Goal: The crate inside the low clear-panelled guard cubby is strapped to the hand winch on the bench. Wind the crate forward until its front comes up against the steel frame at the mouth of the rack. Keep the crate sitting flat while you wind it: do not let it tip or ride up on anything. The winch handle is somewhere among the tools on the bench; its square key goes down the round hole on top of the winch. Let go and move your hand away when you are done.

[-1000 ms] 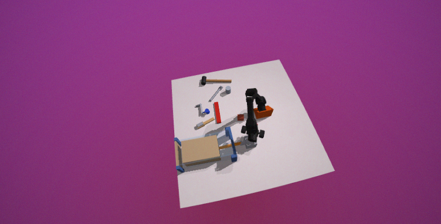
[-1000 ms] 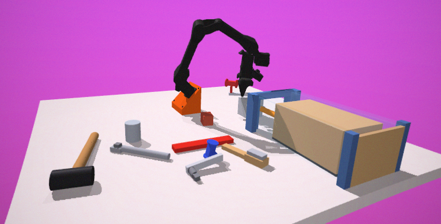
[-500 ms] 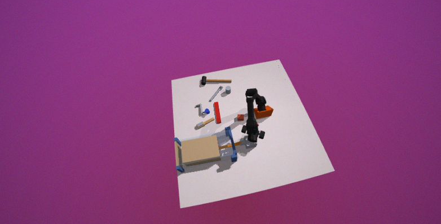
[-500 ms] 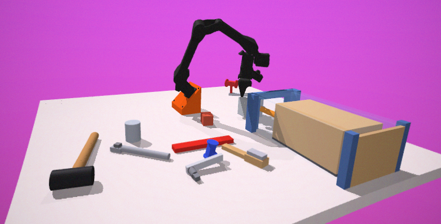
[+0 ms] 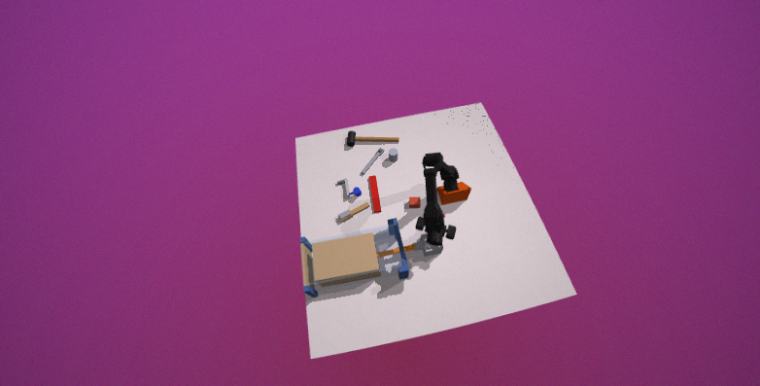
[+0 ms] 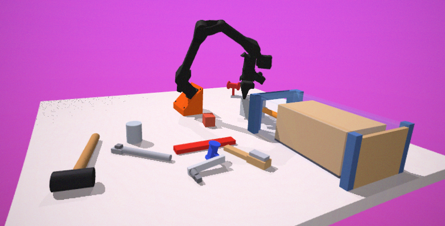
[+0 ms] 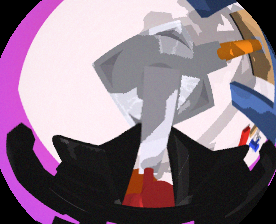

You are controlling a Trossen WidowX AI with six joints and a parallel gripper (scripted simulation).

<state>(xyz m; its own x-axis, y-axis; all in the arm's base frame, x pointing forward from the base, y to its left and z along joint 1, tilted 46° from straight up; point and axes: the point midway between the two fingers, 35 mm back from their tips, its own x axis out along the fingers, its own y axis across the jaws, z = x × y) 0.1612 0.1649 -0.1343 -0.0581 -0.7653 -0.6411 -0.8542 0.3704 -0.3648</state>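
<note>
The red-knobbed crank lies 20 mm above my gripper tip, 10 mm to the right of it and 10 mm behind it. Round my gripper tip: red knob: 50 mm to the right, 50 mm above, 30 mm behind; then red bar: 330 mm to the right, 240 mm ahead, 80 mm below; then grey winch: 60 mm below, 30 mm to the left, 10 mm ahead.
</note>
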